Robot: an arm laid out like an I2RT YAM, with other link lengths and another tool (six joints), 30 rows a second.
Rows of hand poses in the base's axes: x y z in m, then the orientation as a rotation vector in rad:
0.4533 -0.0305 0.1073 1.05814 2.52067 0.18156
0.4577 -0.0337 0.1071 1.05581 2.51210 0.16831
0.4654 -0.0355 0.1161 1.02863 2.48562 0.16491
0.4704 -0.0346 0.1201 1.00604 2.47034 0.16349
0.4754 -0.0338 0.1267 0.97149 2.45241 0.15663
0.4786 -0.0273 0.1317 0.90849 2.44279 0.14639
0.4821 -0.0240 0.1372 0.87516 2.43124 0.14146
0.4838 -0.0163 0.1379 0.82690 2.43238 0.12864
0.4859 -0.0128 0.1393 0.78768 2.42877 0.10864
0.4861 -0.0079 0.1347 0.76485 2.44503 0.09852
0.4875 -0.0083 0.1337 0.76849 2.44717 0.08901
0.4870 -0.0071 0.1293 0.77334 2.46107 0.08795
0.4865 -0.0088 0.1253 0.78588 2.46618 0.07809
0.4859 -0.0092 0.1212 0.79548 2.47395 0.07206
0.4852 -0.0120 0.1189 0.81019 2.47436 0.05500
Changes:
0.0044 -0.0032 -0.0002 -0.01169 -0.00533 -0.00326
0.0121 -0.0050 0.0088 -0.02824 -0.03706 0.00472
0.0171 -0.0041 0.0128 -0.03931 -0.05783 0.01388
0.0221 -0.0033 0.0194 -0.05801 -0.08363 0.02921
0.0253 0.0032 0.0244 -0.08444 -0.11036 0.06552
0.0288 0.0065 0.0299 -0.09977 -0.12993 0.08307
0.0305 0.0142 0.0306 -0.12097 -0.14064 0.11354
0.0326 0.0177 0.0320 -0.14599 -0.15048 0.13571
0.0328 0.0226 0.0274 -0.15425 -0.13999 0.15444
0.0342 0.0222 0.0264 -0.15926 -0.13463 0.15121
0.0337 0.0234 0.0220 -0.15475 -0.12061 0.15193
0.0332 0.0217 0.0180 -0.15680 -0.10998 0.14360
0.0326 0.0213 0.0139 -0.15618 -0.09877 0.13863
0.0319 0.0185 0.0116 -0.16382 -0.08970 0.12645

